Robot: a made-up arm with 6 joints.
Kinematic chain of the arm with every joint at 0, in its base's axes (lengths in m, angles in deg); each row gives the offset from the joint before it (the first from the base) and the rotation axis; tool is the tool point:
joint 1: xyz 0 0 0.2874 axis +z
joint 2: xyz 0 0 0 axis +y
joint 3: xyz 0 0 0.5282 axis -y
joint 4: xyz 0 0 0 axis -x
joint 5: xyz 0.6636 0 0 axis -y
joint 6: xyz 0 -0.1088 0 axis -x
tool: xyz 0 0 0
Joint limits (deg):
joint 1: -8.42..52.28
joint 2: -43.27..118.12
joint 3: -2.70..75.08
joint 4: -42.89..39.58
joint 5: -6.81..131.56
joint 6: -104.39..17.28
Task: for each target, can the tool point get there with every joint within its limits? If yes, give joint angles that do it. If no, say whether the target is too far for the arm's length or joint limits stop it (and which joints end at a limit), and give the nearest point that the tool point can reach.
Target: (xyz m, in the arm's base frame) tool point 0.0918 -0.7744 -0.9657
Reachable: no: too far | nearest point 0.2794 -0.1513 -0.6037 | short by 0.745 m
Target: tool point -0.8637 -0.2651 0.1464
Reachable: no: joint limits stop it (at a limit: joint 2, joint 3, joint 4) | nearest point -0.7102 -0.2180 1.2231 | short by 1.089 m
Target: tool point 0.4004 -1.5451 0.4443
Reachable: no: too far | nearest point 0.7733 -0.2241 0.4885 | short by 1.373 m
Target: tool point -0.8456 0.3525 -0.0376
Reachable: no: joint limits stop it (at a limit: joint 1, joint 2, joint 3, joint 4) | nearest point 0.0499 -0.0880 -0.4935 | short by 1.097 m
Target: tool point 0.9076 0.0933 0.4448
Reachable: yes | joints 12.31 34.87 13.52 -19.85 67.30 -43.66
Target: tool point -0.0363 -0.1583 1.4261
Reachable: yes | joints 36.82 -24.37 59.96 -15.24 79.85 -1.08
